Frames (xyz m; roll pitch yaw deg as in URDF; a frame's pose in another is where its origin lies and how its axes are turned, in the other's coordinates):
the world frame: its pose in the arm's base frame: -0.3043 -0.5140 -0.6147 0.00 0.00 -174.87
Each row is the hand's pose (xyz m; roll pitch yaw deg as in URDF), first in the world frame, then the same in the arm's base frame.
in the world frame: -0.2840 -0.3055 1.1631 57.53 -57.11 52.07
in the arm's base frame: -0.0488 -0.1843 0.5484 57.53 -57.11 -122.80
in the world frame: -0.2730 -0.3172 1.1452 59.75 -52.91 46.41
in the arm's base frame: -0.0608 -0.1737 0.5305 59.75 -52.91 -128.46
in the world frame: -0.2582 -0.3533 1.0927 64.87 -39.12 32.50
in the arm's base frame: -0.0787 -0.1390 0.4780 64.87 -39.12 -142.37
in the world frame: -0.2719 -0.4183 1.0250 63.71 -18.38 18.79
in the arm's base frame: -0.0709 -0.0731 0.4103 63.71 -18.38 -156.08
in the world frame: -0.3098 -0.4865 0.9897 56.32 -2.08 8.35
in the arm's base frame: -0.0392 -0.0017 0.3750 56.32 -2.08 -166.52
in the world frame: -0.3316 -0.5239 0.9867 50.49 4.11 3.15
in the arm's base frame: -0.0209 0.0375 0.3720 50.49 4.11 -171.72
